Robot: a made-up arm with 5 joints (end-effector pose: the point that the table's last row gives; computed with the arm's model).
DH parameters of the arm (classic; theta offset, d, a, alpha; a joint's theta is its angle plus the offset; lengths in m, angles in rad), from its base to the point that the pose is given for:
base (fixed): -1.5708 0.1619 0 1.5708
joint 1: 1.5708 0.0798 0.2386 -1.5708
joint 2: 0 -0.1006 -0.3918 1.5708
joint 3: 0 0.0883 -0.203 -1.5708
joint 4: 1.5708 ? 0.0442 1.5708
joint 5: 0.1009 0 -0.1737 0
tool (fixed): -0.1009 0.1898 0 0
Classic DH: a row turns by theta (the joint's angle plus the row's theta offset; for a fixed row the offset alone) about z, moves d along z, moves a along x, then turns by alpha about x.
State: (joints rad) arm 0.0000 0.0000 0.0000 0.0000 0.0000
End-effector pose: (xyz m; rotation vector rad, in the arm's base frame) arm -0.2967 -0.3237 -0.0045 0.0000 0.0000 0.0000
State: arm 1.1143 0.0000 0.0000 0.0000 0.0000
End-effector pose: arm -0.2967 -0.2920 0.3791 -1.1143 0.0000 0.0000
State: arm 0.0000 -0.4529 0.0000 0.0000 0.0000
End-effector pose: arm -0.0976 -0.3237 -0.0586 0.0000 -0.4529 0.0000
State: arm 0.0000 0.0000 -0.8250 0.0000 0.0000
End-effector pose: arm -0.2967 -0.2423 -0.1641 0.8250 0.0000 0.0000
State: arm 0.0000 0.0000 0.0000 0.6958 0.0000
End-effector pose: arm -0.1452 -0.3237 0.0338 0.0000 0.6958 0.0000
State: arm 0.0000 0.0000 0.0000 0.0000 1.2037
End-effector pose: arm -0.1696 -0.4738 -0.0045 0.0000 0.0000 1.2037
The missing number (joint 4, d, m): -0.2056
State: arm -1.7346 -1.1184 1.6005 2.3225 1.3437
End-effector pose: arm -0.0611 -0.1935 -0.3142 2.3395 0.8065 0.1483
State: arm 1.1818 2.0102 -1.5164 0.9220 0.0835
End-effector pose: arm -0.6426 0.4316 0.4750 1.1599 0.9586 -1.7072
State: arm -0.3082 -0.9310 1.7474 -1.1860 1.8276
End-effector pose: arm -0.1954 -0.0800 0.1831 -2.3900 0.5708 0.9380
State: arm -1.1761 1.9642 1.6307 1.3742 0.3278
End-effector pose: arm -0.2115 -0.2483 0.1156 -1.4681 1.4949 1.6489
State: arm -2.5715 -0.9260 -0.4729 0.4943 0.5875
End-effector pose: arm 0.2970 0.4005 0.0734 2.4896 -1.3730 -0.3534
